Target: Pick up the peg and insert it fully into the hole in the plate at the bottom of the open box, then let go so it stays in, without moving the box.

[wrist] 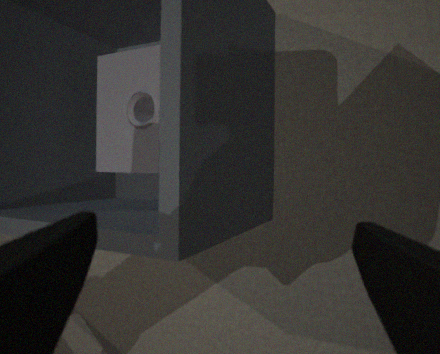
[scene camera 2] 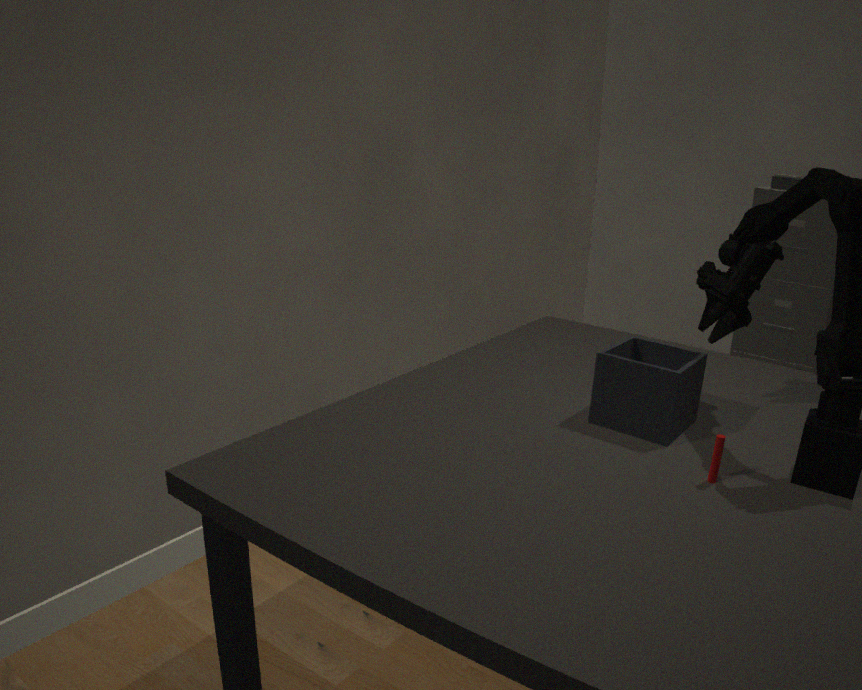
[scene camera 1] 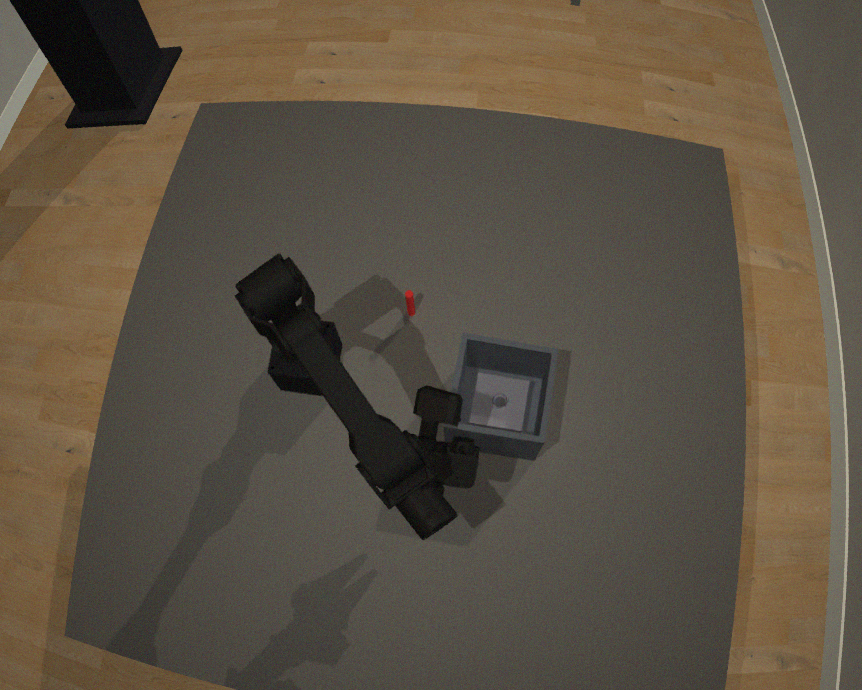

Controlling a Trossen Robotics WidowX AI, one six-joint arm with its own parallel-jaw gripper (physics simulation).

Labels:
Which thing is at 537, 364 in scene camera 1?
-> A blue-grey box.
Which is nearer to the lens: the blue-grey box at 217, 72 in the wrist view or the pale plate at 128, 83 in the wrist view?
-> The blue-grey box.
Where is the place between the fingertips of my gripper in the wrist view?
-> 228, 231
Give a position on a blue-grey box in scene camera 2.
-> At 646, 389

